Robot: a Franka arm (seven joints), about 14 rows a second.
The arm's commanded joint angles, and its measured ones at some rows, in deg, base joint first. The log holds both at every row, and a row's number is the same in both.
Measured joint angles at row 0:
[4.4, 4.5, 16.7, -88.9, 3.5, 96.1, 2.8]
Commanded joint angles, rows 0 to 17:
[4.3, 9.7, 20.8, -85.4, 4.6, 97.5, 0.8]
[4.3, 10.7, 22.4, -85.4, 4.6, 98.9, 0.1]
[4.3, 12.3, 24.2, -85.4, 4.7, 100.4, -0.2]
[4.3, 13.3, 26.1, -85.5, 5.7, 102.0, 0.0]
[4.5, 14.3, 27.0, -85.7, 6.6, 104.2, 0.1]
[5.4, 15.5, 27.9, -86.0, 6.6, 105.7, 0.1]
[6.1, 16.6, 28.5, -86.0, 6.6, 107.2, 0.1]
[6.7, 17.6, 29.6, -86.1, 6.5, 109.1, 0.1]
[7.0, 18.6, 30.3, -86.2, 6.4, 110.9, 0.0]
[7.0, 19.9, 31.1, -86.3, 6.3, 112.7, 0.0]
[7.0, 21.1, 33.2, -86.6, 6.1, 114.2, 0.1]
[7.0, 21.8, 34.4, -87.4, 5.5, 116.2, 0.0]
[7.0, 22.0, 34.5, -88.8, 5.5, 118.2, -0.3]
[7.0, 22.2, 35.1, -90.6, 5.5, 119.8, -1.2]
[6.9, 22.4, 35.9, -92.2, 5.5, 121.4, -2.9]
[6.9, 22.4, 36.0, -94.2, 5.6, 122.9, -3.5]
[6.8, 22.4, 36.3, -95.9, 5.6, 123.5, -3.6]
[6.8, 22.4, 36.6, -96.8, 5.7, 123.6, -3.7]
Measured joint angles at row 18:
[7.4, 22.9, 35.8, -93.9, 5.1, 121.8, -1.7]
